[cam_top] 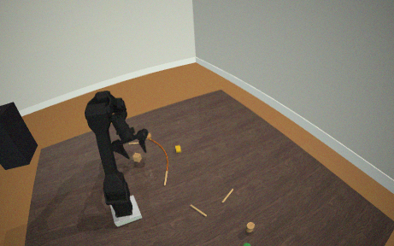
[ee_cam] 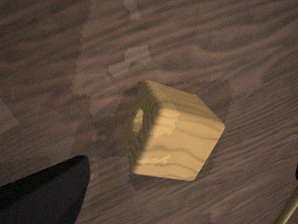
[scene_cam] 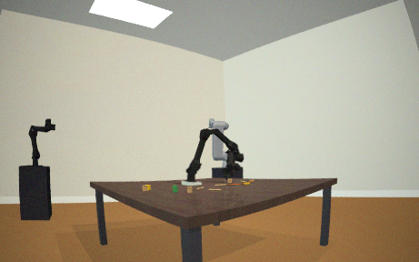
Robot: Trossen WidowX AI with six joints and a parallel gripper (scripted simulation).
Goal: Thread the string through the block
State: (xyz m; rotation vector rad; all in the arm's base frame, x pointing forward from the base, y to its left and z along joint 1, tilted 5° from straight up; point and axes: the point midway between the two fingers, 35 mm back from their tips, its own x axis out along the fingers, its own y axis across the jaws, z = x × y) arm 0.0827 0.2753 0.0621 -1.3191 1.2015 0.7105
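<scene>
The wooden block lies 10 mm to the left of my gripper tip and 20 mm below it. Round my gripper tip: wooden cylinder: 310 mm ahead, 480 mm to the right, 20 mm below; yellow block: 190 mm ahead, 10 mm to the left, 30 mm below; round wooden button: 70 mm ahead, 160 mm to the left, 30 mm below.
</scene>
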